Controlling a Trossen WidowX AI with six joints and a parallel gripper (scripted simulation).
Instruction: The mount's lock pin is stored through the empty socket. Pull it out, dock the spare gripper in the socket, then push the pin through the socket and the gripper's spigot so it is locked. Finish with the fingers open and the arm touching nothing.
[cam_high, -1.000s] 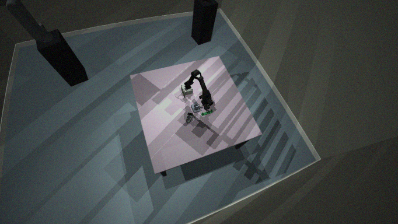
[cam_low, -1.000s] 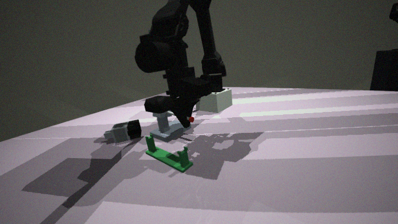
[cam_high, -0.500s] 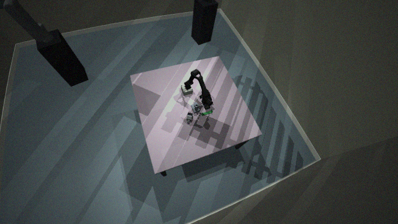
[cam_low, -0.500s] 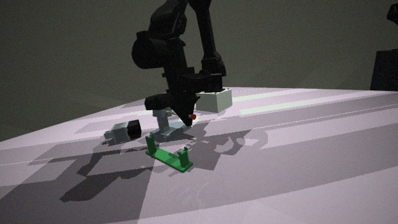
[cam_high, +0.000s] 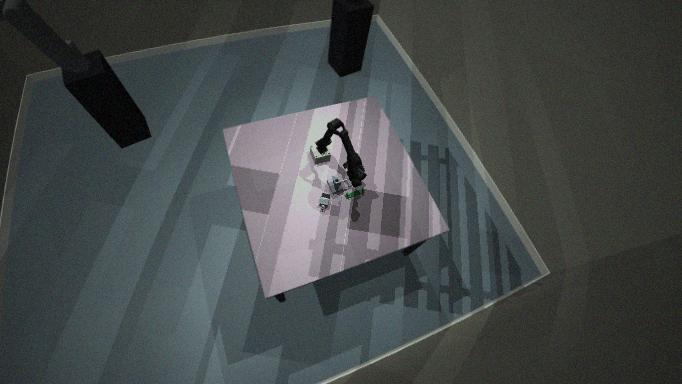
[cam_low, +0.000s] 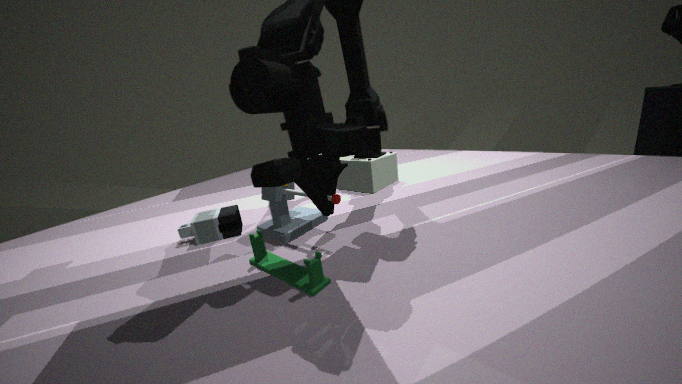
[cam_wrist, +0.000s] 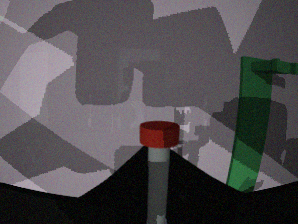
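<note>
Right now the green cradle is 90 mm ahead of my gripper tip, 30 mm below it and 20 mm to the right of it. The rest, counted from my gripper tip: spare gripper: 250 mm to the right, 40 mm ahead, 30 mm below; grey mount: 110 mm to the right, 30 mm behind.
</note>
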